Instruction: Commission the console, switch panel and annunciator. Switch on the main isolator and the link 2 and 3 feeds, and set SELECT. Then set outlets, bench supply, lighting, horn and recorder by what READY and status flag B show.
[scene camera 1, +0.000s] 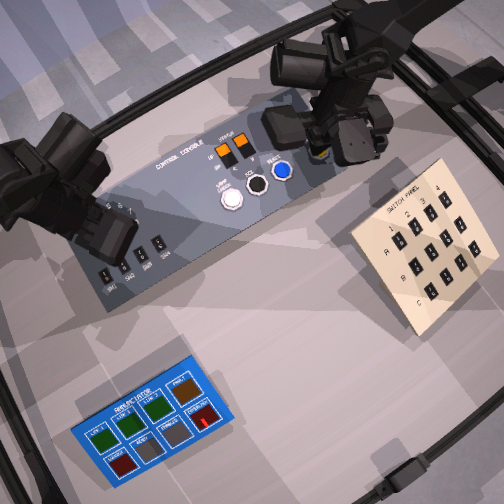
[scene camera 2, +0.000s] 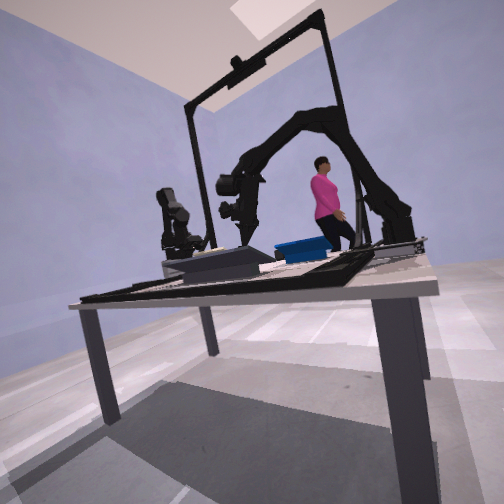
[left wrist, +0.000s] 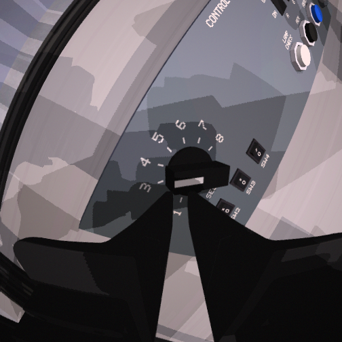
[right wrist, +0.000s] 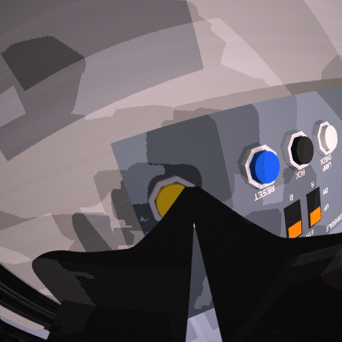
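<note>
The grey console (scene camera 1: 195, 222) (scene camera 2: 220, 260) (left wrist: 200, 75) bears the black SELECT knob (left wrist: 210, 175), whose white bar points about at 3. My left gripper (scene camera 2: 246, 242) (left wrist: 179, 197) is shut on the knob; its body hides the knob in scene camera 1. My right gripper (right wrist: 191, 193) is shut and empty, partly over the yellow button (scene camera 1: 322, 153) (right wrist: 169, 201). Status flag A (scene camera 1: 226, 155) (right wrist: 314, 207) and status flag B (scene camera 1: 244, 146) (right wrist: 293, 220) both show orange at UP. The blue annunciator (scene camera 1: 194, 366) (scene camera 2: 305, 247) has a dim READY tile (scene camera 1: 149, 449); its INTERLOCK tile (scene camera 1: 200, 414) carries a bright red streak.
The beige switch panel (scene camera 1: 425, 317) lies at the right in scene camera 1. SW4 (scene camera 1: 158, 244) (left wrist: 256, 151) and SW3 (scene camera 1: 141, 255) (left wrist: 241, 180) sit near the knob. White LAMP CHECK (scene camera 1: 232, 199), black ACK (scene camera 1: 257, 184) and blue RESET (scene camera 1: 282, 170) buttons line the console.
</note>
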